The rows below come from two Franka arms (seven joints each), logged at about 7 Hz.
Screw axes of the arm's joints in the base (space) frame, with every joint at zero. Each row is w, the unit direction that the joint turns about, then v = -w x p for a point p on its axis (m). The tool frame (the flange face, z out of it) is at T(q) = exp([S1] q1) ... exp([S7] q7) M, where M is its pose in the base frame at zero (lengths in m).
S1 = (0, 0, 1, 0.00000, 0.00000, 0.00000)
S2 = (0, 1, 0, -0.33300, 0.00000, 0.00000)
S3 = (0, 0, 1, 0.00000, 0.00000, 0.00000)
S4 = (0, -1, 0, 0.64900, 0.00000, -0.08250)
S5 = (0, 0, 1, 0.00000, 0.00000, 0.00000)
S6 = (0, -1, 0, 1.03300, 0.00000, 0.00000)
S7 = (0, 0, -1, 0.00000, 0.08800, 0.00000)
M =
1 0 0 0.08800
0 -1 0 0.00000
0 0 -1 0.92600
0 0 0 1
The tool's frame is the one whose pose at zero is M.
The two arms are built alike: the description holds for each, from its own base.
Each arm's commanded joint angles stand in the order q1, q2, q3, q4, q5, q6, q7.
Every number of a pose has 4 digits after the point.
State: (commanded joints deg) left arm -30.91 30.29 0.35 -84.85 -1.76 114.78 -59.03; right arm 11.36 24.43 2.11 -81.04 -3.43 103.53 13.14
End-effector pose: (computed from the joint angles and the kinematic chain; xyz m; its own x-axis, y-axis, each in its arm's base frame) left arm 0.6020 -0.3584 0.3683 0.8730 0.4871 -0.0245 0.4874 -0.8731 0.0072; right arm 0.6656 0.1501 0.4540 0.9996 0.0171 -0.0232 0.0183 -0.9986 0.0490
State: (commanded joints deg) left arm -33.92 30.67 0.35 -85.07 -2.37 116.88 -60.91; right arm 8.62 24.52 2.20 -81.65 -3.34 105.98 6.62
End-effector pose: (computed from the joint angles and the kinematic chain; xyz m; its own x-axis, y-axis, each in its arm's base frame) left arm 0.5849 -0.3918 0.3651 0.8801 0.4743 -0.0203 0.4747 -0.8795 0.0337; right arm 0.6751 0.1200 0.4515 0.9963 0.0859 0.0014 0.0858 -0.9955 0.0402
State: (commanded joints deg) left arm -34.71 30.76 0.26 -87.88 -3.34 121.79 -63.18; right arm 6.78 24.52 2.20 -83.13 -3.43 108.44 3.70
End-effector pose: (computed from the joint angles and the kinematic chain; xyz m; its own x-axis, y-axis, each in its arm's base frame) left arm 0.5778 -0.4001 0.3488 0.8629 0.5049 -0.0191 0.5049 -0.8603 0.0704; right arm 0.6795 0.0987 0.4429 0.9941 0.1072 0.0164 0.1065 -0.9935 0.0401
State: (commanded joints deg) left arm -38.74 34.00 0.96 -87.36 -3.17 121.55 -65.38; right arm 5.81 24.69 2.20 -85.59 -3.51 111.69 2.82
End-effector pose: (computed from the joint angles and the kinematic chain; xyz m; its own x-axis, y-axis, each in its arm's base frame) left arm 0.5540 -0.4349 0.3128 0.8735 0.4856 -0.0332 0.4864 -0.8736 0.0185; right arm 0.6808 0.0877 0.4254 0.9937 0.1091 0.0266 0.1080 -0.9933 0.0402
